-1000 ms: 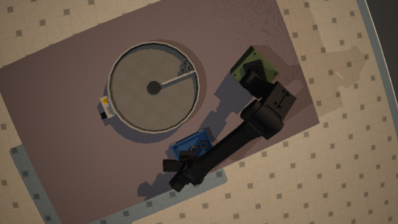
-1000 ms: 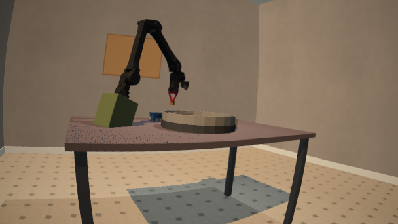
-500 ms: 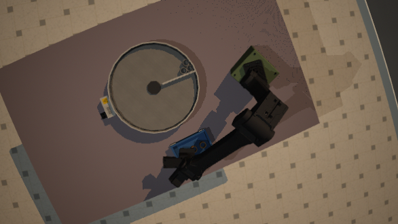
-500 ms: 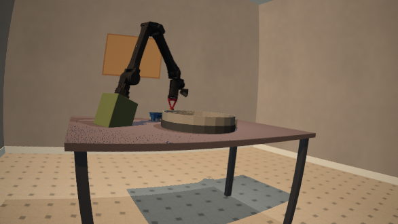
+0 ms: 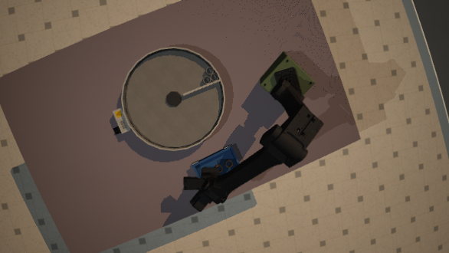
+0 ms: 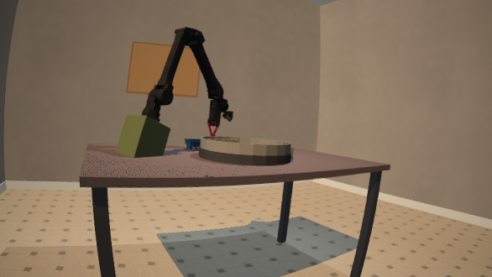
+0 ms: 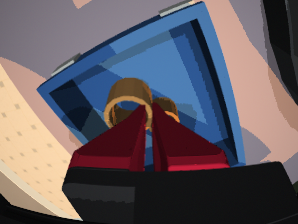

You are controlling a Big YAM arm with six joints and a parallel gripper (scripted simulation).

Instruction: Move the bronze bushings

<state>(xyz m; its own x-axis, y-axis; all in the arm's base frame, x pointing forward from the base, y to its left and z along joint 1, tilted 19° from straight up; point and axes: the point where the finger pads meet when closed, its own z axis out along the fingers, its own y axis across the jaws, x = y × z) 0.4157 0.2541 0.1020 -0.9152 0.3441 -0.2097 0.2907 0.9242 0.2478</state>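
The blue crate lies 5 cm behind my hand and 6 cm below it. Also, from my hand: turntable: 4 cm ahead, 35 cm to the right, 3 cm below.
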